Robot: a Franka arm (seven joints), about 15 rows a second.
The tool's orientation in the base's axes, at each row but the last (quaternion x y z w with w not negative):
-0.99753, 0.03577, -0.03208, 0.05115
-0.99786, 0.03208, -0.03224, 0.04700
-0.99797, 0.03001, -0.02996, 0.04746
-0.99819, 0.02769, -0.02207, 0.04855
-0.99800, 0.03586, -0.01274, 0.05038
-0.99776, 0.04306, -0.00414, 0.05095
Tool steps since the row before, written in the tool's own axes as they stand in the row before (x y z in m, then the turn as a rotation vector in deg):
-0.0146, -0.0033, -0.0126, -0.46, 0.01, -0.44
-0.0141, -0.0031, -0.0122, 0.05, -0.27, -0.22
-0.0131, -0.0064, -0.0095, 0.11, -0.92, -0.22
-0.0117, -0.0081, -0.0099, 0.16, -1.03, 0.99
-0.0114, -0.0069, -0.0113, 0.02, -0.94, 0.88
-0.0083, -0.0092, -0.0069, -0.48, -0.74, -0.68
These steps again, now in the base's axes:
-0.0152, 0.0031, 0.0120, -0.49, -0.02, 0.41
-0.0147, 0.0029, 0.0116, 0.05, 0.24, 0.25
-0.0133, 0.0063, 0.0093, 0.15, 0.89, 0.31
-0.0117, 0.0078, 0.0102, 0.26, 1.11, -0.88
-0.0112, 0.0066, 0.0117, 0.11, 1.02, -0.78
-0.0076, 0.0091, 0.0078, -0.42, 0.71, 0.75

